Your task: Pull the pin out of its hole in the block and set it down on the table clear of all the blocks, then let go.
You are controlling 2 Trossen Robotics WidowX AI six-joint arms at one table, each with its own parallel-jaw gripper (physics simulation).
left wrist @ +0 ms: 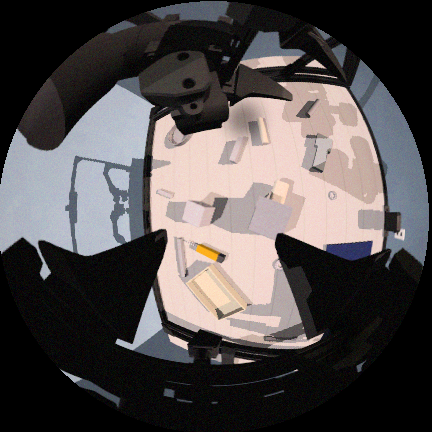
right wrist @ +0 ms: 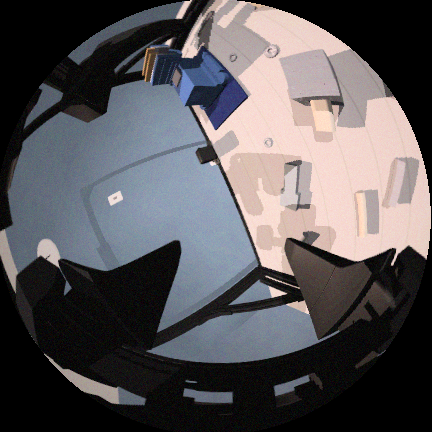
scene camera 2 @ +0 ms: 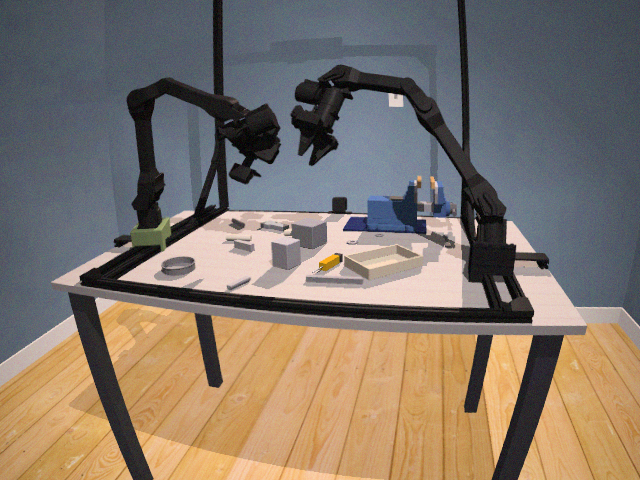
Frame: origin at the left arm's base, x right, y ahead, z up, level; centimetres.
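Seen in the pictures: left gripper, between the fingertips: (left wrist: 222,237) (scene camera 2: 305,160); right gripper, between the fingertips: (left wrist: 313,88) (right wrist: 234,245) (scene camera 2: 267,163); left arm's base, origin of its link: (left wrist: 202,352) (scene camera 2: 492,246); right arm's base, origin of its link: (scene camera 2: 150,224).
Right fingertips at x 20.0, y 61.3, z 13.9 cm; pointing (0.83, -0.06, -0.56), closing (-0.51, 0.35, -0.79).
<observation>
Pixels of each thing's top centre, then the offset from my right fingertips to it.
- cream pin, centre of its top: (right wrist: 319,107) (left wrist: 277,195) (scene camera 2: 295,227) dx -4.9, dy -9.8, dz -16.9 cm
- large grey block, centre of its top: (right wrist: 306,72) (left wrist: 269,218) (scene camera 2: 309,222) dx -6.3, dy -14.2, dz -14.9 cm
- smaller grey block, centre of its top: (left wrist: 192,213) (scene camera 2: 285,240) dx -22.7, dy -13.9, dz -14.9 cm
- cream tray, centre of its top: (scene camera 2: 384,255) (left wrist: 213,296) dx -18.5, dy -36.1, dz -18.3 cm
- yellow-handled tool, centre of its top: (scene camera 2: 326,260) (left wrist: 201,250) dx -22.4, dy -23.5, dz -19.1 cm
- grey bar, centre of its top: (scene camera 2: 334,276) (left wrist: 180,258) dx -30.0, dy -27.4, dz -19.7 cm
- metal ring, centre of its top: (scene camera 2: 177,262) (left wrist: 177,131) dx -32.3, dy +11.1, dz -19.1 cm
- loose cream rod, centre of its top: (right wrist: 362,216) (left wrist: 261,128) (scene camera 2: 238,235) dx -7.5, dy +6.7, dz -19.2 cm
- small grey block, centre of its top: (right wrist: 397,184) (left wrist: 235,147) (scene camera 2: 243,242) dx -14.0, dy +1.7, dz -18.9 cm
- grey bracket, centre of its top: (right wrist: 289,187) (left wrist: 321,150) (scene camera 2: 275,223) dx +6.5, dy +1.2, dz -19.5 cm
A cream pin (scene camera 2: 287,232) (left wrist: 281,191) (right wrist: 322,114) sticks out sideways from the large grey block (scene camera 2: 309,234) (left wrist: 271,216) (right wrist: 312,77); its inner end is hidden in the block. In scene camera 2 the block hides most of the pin. A smaller grey block (scene camera 2: 285,253) (left wrist: 198,212) stands nearer the front. My left gripper (scene camera 2: 307,158) (left wrist: 222,237) is open and empty, high above the large block. My right gripper (scene camera 2: 261,167) (right wrist: 234,245) is open and empty, raised above the table at the left of the picture, apart from the pin.
A cream tray (scene camera 2: 366,269), yellow-handled tool (scene camera 2: 329,262) and grey bar (scene camera 2: 334,280) lie at front centre. A blue vise (scene camera 2: 391,214) stands at the back. A metal ring (scene camera 2: 178,272), loose cream rod (scene camera 2: 239,238), small grey block (scene camera 2: 244,245) and grey bracket (scene camera 2: 273,226) lie toward the left.
</observation>
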